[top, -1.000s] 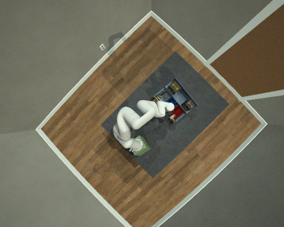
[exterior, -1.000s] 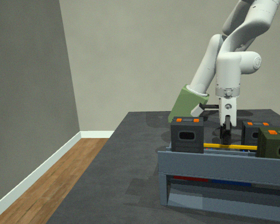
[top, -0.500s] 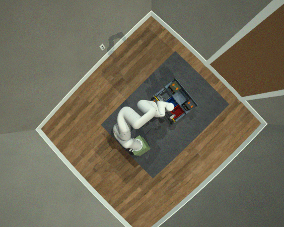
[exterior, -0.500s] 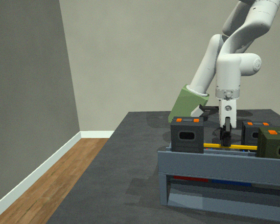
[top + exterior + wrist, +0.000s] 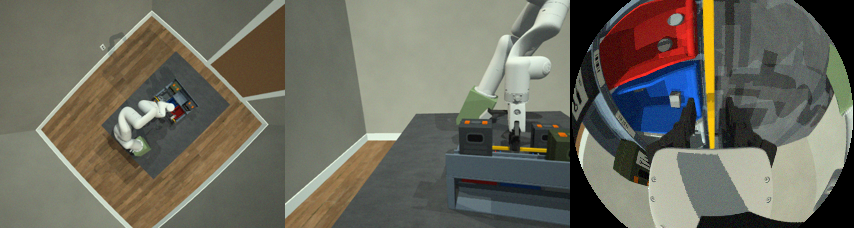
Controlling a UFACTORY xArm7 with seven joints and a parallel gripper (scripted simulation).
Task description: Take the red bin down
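The yellow bar is 2 cm below my hand. The rest, counted from my hand: grey bin: 12 cm ahead, 9 cm to the left, 4 cm below; then blue bin: 10 cm ahead, 4 cm below, 2 cm to the right; then red open bin: 13 cm to the right, 8 cm ahead, 4 cm below.
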